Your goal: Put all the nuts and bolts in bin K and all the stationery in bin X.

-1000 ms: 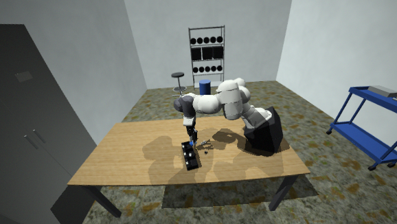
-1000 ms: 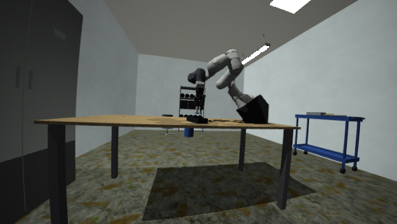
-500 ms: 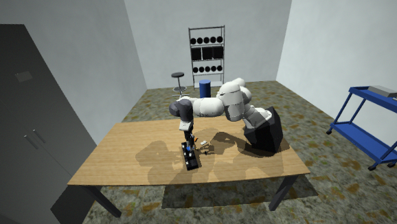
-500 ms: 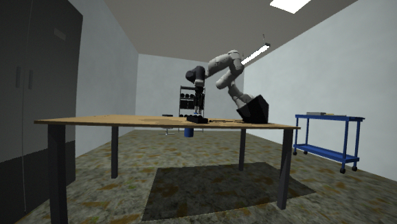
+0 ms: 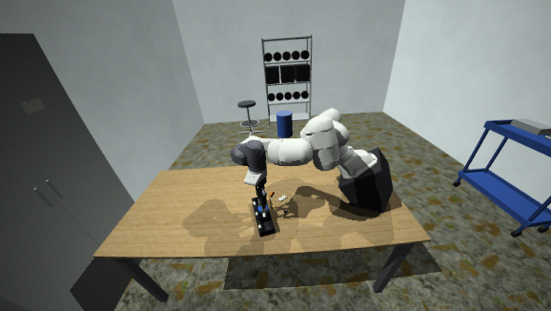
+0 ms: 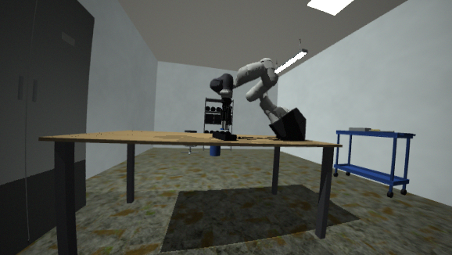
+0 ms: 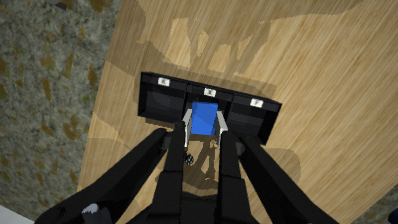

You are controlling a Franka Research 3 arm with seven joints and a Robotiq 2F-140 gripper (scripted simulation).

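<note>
The black bin row lies 8 cm below my hand and 1 cm ahead of it. The rest, counted from my hand: brass bolt: 9 cm below, 7 cm to the right, 6 cm behind; then grey piece: 9 cm below; then flat blue block: 3 cm below.
</note>
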